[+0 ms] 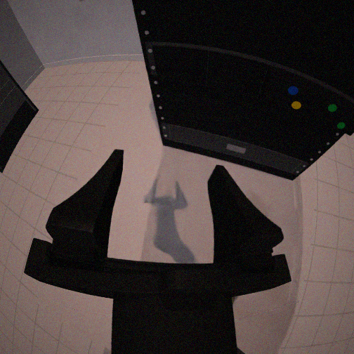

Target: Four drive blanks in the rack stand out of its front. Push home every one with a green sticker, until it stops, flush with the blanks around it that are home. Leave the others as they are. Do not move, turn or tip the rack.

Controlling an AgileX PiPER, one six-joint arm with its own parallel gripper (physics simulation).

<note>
In view: the gripper (168, 166) and a black rack (262, 91).
</note>
